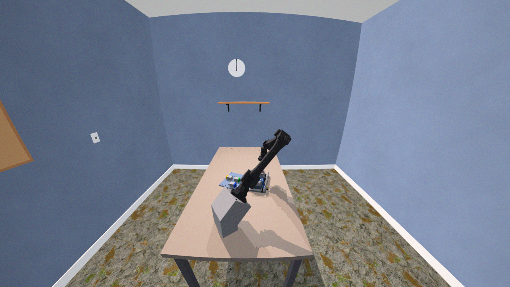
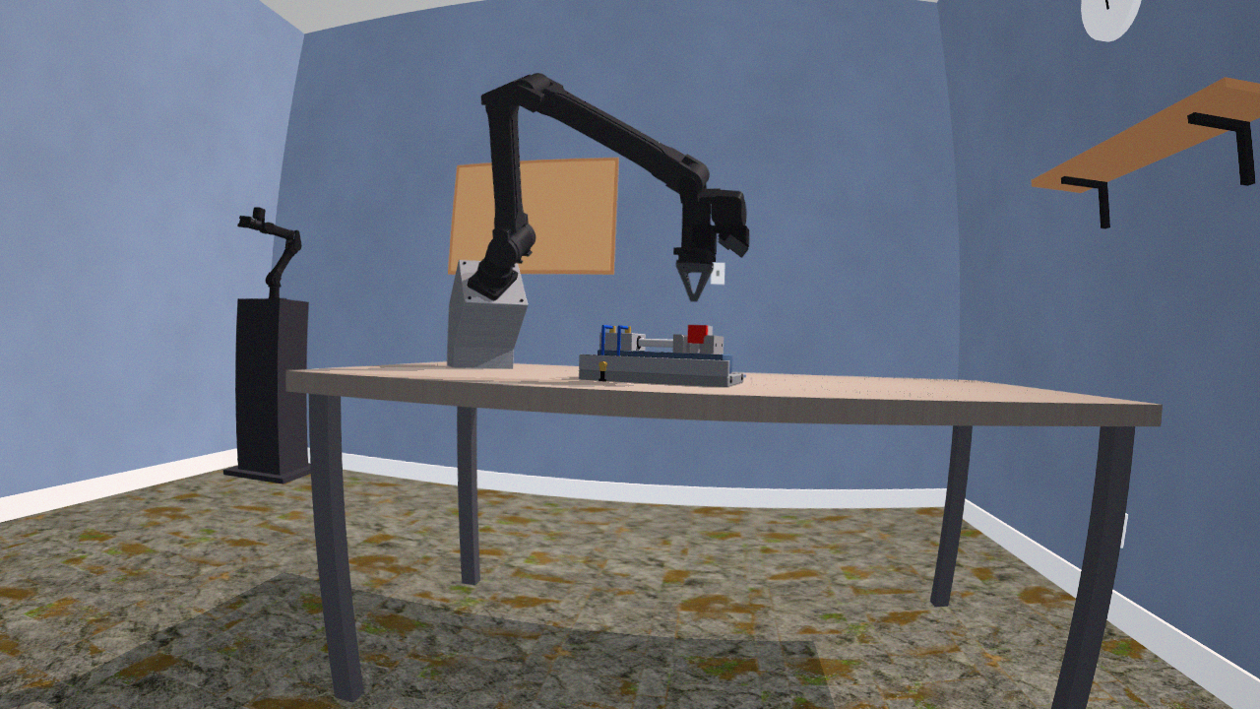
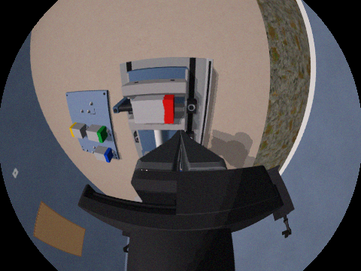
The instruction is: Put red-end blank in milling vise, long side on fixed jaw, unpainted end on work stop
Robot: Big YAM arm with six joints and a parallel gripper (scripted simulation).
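My gripper is now 30 mm short of the work stop, 80 mm to the right of it and 80 mm above it. Also, from my hand: green-ended blank: 20 mm behind, 270 mm to the left, 140 mm below; blue plate: 10 mm ahead, 310 mm to the left, 170 mm below; vise: 50 mm behind, 60 mm to the left, 130 mm below.
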